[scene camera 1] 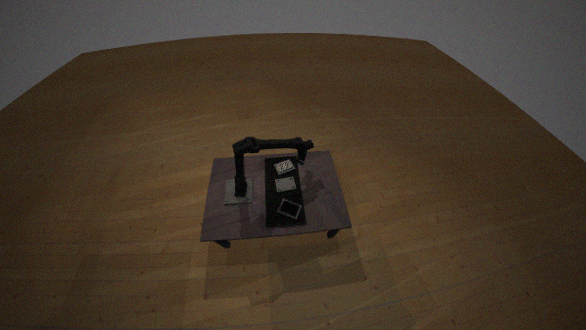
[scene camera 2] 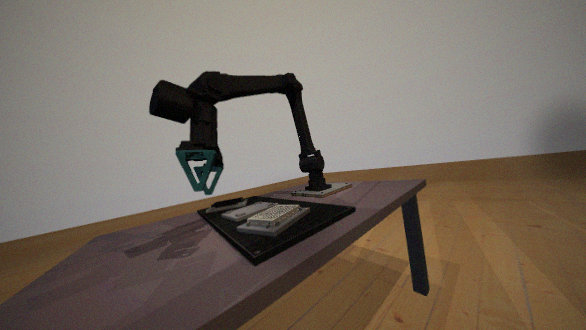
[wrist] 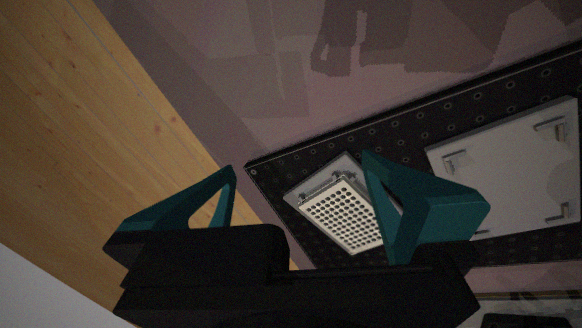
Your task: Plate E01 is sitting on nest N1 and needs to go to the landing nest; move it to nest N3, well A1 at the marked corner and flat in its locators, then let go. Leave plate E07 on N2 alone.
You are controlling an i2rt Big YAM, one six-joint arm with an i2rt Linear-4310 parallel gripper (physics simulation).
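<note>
A white many-well plate [scene camera 1: 285,165] [scene camera 2: 276,213] [wrist: 340,215] sits on a grey nest [scene camera 2: 260,231] [wrist: 312,187] at one end of the black board. The middle nest [scene camera 1: 286,184] [scene camera 2: 240,212] [wrist: 510,175] is bare, with raised corner locators. A black plate [scene camera 1: 289,208] [scene camera 2: 229,202] lies on the nest at the other end. I cannot read plate or nest labels. My gripper [scene camera 1: 301,162] [scene camera 2: 202,191] [wrist: 295,164] is open and empty, high above the board's outer side near the white plate. In the wrist view its right finger hides part of that plate.
The black board [scene camera 1: 271,217] [scene camera 2: 300,237] [wrist: 450,120] lies on the purplish table [scene camera 1: 325,200] [scene camera 2: 150,280] [wrist: 280,100]. The arm's pale base plate [scene camera 1: 231,200] [scene camera 2: 342,188] stands across the board from the gripper. The table's edge runs near the white plate's end.
</note>
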